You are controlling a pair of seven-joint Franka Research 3 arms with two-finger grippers.
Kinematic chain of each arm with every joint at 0, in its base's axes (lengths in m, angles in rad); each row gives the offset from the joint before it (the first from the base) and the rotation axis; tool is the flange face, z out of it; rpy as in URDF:
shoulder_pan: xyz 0 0 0.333 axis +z
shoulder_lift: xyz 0 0 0 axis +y
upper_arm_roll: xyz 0 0 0.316 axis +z
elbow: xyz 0.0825 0 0 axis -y
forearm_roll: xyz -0.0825 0 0.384 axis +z
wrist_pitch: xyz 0 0 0 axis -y
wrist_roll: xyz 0.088 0 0 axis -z
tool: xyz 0 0 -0.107 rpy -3.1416 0 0
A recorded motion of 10 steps. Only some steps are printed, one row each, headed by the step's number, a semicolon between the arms.
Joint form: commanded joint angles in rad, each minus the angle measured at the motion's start. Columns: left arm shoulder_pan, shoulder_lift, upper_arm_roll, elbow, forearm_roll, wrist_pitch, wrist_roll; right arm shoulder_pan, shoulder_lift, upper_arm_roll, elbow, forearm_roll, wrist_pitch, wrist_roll.
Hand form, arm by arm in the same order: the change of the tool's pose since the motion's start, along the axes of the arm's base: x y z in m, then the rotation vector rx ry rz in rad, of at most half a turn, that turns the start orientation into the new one. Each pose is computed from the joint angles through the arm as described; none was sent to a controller.
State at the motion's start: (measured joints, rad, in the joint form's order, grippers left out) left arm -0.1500 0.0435 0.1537 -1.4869 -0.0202 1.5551 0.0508; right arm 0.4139 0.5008 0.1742 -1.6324 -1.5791 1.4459 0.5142
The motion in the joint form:
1: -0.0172 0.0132 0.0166 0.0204 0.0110 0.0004 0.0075; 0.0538 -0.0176 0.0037 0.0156 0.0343 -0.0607 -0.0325
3: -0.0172 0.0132 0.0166 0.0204 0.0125 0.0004 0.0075; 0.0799 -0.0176 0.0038 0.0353 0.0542 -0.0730 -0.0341
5: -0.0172 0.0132 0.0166 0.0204 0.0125 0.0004 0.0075; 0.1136 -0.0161 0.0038 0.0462 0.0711 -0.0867 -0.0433
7: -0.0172 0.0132 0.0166 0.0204 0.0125 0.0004 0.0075; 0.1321 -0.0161 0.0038 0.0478 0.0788 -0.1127 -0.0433
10: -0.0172 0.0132 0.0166 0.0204 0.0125 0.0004 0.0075; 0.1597 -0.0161 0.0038 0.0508 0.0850 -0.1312 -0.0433
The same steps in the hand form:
1: 0.0041 -0.0001 0.0023 0.0142 -0.0079 -0.0078; -0.0181 0.0270 0.0182 -0.0016 0.0053 -0.0133
3: 0.0041 0.0000 0.0023 0.0157 -0.0079 -0.0077; -0.0243 0.0419 0.0252 0.0173 -0.0004 -0.0090
5: 0.0041 0.0000 0.0023 0.0157 -0.0079 -0.0077; -0.0344 0.0604 0.0277 0.0242 0.0078 0.0040
7: 0.0041 0.0000 0.0023 0.0157 -0.0079 -0.0077; -0.0415 0.0679 0.0289 0.0185 0.0060 -0.0039
10: 0.0041 0.0000 0.0023 0.0157 -0.0079 -0.0077; -0.0512 0.0815 0.0304 0.0161 0.0039 0.0045

